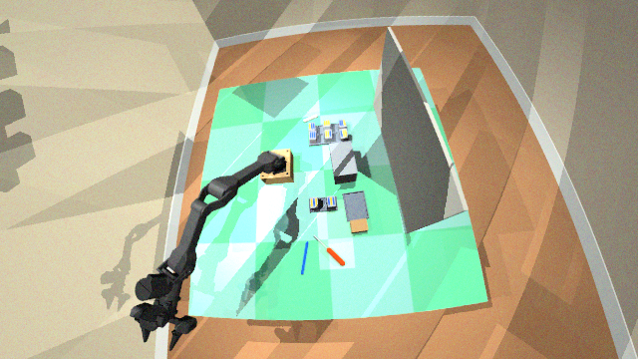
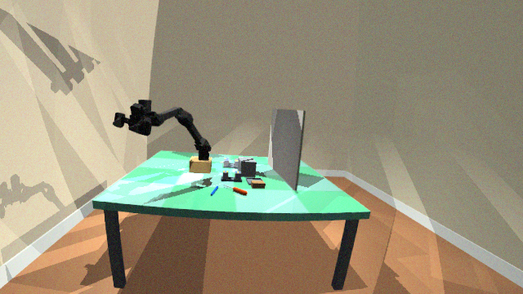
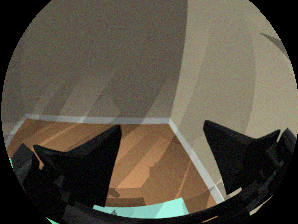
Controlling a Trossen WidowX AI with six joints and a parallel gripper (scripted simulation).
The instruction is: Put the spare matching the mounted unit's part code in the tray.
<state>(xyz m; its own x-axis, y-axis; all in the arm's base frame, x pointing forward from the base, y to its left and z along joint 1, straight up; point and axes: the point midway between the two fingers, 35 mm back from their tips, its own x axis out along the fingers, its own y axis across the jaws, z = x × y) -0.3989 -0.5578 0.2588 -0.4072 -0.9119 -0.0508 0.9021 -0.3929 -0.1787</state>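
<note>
The dark spare is 53 cm ahead of my gripper tip, 39 cm to the left of it and 29 cm below it. Round my gripper tip: blue pen: 44 cm ahead, 33 cm below, 18 cm to the left; tray: 71 cm ahead, 35 cm to the left, 33 cm below; orange block: 69 cm ahead, 32 cm below, 25 cm to the left.
</note>
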